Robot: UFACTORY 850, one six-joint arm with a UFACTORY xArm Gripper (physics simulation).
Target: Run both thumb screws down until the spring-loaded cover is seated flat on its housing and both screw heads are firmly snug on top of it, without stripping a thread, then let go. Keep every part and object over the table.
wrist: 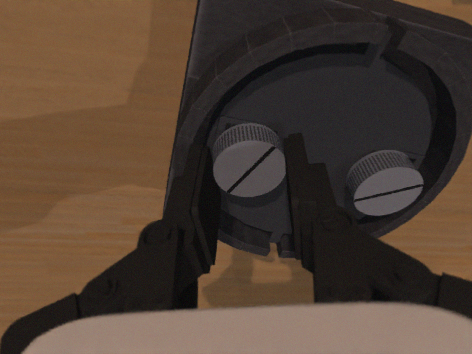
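Observation:
The dark round cover (340,95) lies inside the raised ring wall of the dark housing (225,25). One thumb screw (248,170), with a knurled side and a diagonal slot in its pale head, stands at the cover's left part. My gripper (250,167) is shut on this screw, one finger on each side of its head. The other thumb screw (388,191) stands to the right, outside the fingers, its slot nearly level across the view. The lower ends of both screws are hidden, and the cover's seating under the heads cannot be made out.
The ring wall around the cover has a notch at the upper right and a gap at the bottom, near the fingers. The housing rests on a wooden table (75,160), which shows to the left and below. Shadows fall on the table at the left.

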